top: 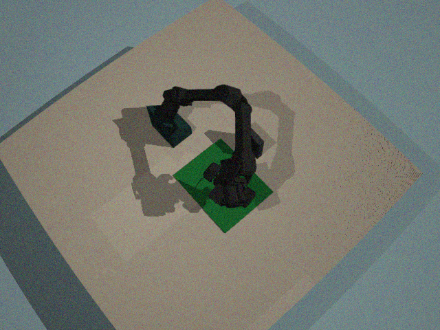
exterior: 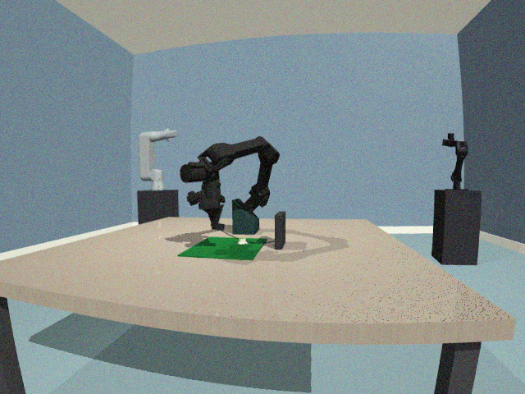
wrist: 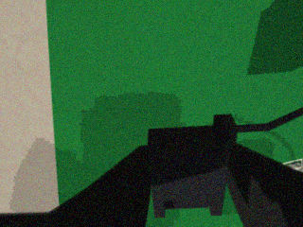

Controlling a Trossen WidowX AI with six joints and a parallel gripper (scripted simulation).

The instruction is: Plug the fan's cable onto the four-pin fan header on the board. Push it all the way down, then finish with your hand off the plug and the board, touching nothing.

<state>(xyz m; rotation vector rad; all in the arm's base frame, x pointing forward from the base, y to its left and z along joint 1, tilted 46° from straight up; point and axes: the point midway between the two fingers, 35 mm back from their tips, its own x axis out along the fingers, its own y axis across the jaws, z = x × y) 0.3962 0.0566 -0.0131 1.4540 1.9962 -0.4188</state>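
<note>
Right now my gripper tip is 100 mm above the green board, 70 mm past it and 10 mm to the right of it. Round my gripper tip: dark fan plug 10 mm to the left; black fan 180 mm to the left, 140 mm behind, 20 mm below; white four-pin fan header 120 mm behind, 80 mm below, 50 mm to the left.
</note>
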